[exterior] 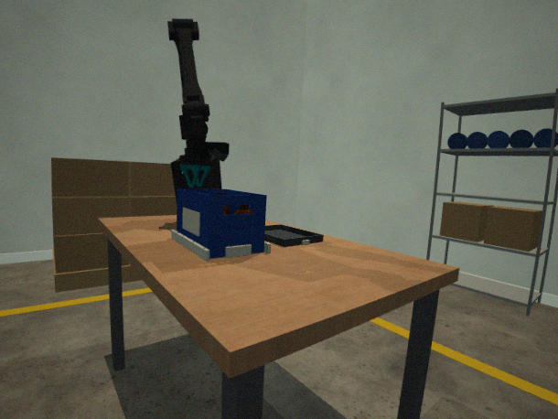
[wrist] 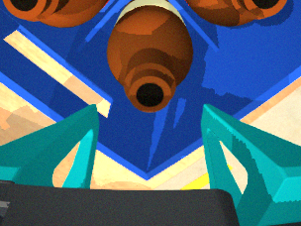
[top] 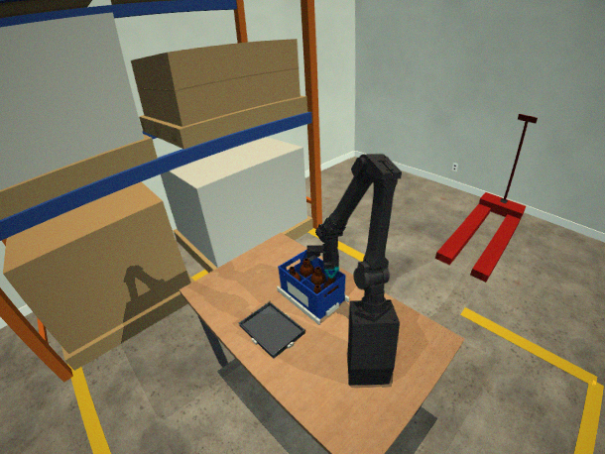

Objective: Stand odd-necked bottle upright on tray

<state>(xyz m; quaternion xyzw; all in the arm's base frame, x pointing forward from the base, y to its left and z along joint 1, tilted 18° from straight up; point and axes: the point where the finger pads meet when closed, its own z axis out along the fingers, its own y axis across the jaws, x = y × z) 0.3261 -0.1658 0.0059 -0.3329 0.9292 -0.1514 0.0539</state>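
The crate is 110 mm below my hand, 90 mm ahead of it and 40 mm to the left of it. From my hand the other things lie so: bottle 190 mm ahead, 100 mm below, 70 mm to the left; then dark tray 320 mm to the left, 180 mm below, 100 mm ahead.
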